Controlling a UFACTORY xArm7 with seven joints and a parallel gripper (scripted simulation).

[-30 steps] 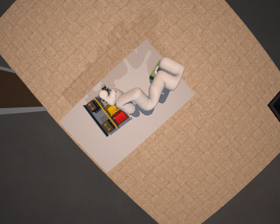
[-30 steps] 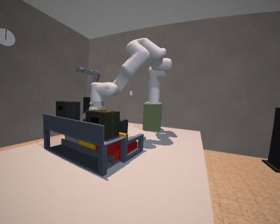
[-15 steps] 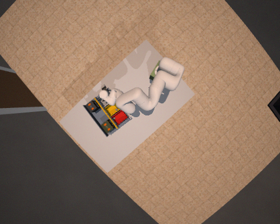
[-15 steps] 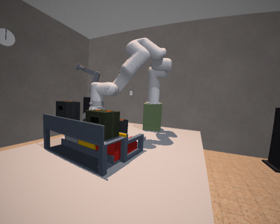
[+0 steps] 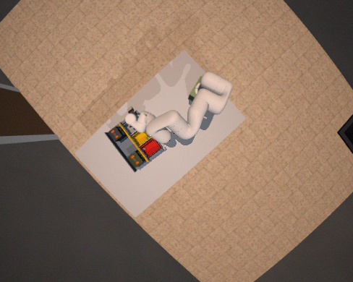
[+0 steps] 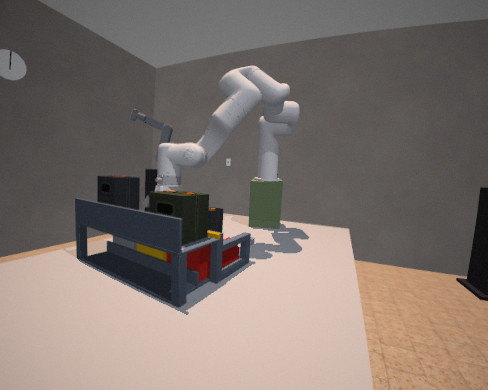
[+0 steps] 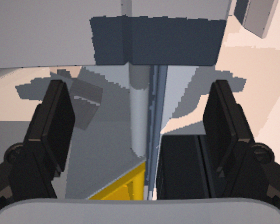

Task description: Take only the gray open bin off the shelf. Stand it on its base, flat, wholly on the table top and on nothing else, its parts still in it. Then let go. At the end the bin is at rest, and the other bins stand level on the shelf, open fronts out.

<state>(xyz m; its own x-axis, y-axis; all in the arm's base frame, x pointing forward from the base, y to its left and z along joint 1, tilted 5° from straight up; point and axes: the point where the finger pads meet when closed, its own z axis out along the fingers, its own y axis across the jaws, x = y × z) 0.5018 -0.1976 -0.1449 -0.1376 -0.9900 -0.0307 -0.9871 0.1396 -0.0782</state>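
The gray open bin is 8 cm ahead of my hand and 1 cm to the right of it. From my hand the other things lie so: red bin (21 cm to the left, 11 cm ahead); then yellow bin (10 cm to the left, 10 cm ahead).
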